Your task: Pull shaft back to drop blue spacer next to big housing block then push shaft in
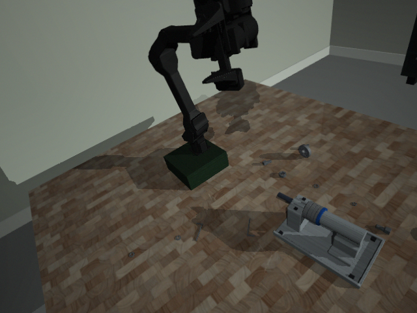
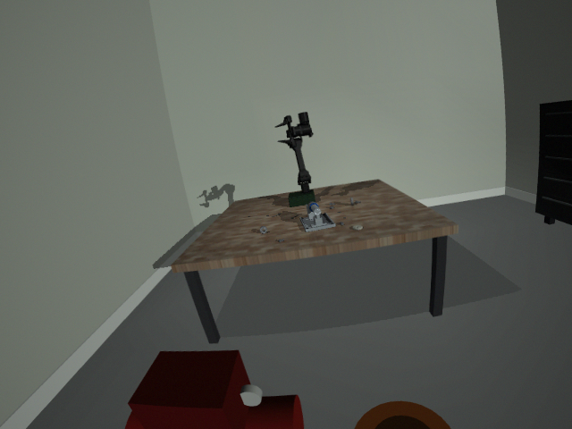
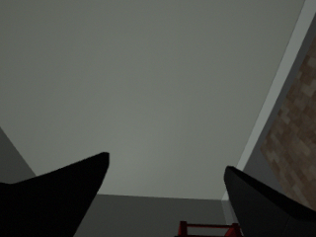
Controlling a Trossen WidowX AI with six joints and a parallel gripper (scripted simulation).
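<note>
The dark shaft lies 140 mm ahead of my gripper tip, 140 mm to the left of it and 410 mm below it. Also, from my gripper tip: blue spacer ring 190 mm ahead, 140 mm to the left, 410 mm below; grey disc 40 mm behind, 390 mm to the left, 470 mm below; white disc 380 mm ahead, 330 mm to the left, 490 mm below.
</note>
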